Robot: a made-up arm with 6 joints.
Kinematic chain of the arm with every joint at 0, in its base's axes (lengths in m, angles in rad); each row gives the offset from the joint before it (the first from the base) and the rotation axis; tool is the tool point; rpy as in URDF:
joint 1: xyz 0 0 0.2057 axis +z
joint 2: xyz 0 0 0 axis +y
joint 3: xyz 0.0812 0 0.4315 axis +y
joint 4: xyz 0.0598 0 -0.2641 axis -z
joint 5: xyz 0 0 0 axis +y
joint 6: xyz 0.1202 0 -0.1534 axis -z
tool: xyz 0 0 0 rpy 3.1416 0 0
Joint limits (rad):
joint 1: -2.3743..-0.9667
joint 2: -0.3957..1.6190
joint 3: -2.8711..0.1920
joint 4: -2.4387..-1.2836
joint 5: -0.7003..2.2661
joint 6: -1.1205..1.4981
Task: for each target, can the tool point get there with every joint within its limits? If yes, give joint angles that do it. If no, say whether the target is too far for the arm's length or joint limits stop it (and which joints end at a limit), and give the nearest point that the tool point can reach.
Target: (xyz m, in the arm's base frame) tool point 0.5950 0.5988 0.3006
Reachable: no: joint limits stop it (at a limit: joint 1, joint 2, joint 3, joint 5) | nearest point 0.1457 0.1163 0.3410 | short by 0.661 m
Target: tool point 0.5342 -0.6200 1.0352
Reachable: no: too far | nearest point 0.3907 -0.4954 0.8476 | short by 0.267 m
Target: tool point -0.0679 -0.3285 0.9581
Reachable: yes | joints -1.3096 0.0358 -2.2285 -2.0859 1.7560 0.8593
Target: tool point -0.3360 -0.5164 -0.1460
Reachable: yes | joints -1.9392 1.3112 -1.4695 -1.8923 1.4258 0.6935
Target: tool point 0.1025 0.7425 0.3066
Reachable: no: joint limits stop it (at a limit: joint 1, joint 2, joint 3, joint 5) | nearest point 0.0398 0.1635 0.3206 | short by 0.583 m
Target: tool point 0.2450 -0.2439 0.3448
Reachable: yes | joints -1.1370 -0.1263 -0.5100 -1.5528 0.0027 0.6722
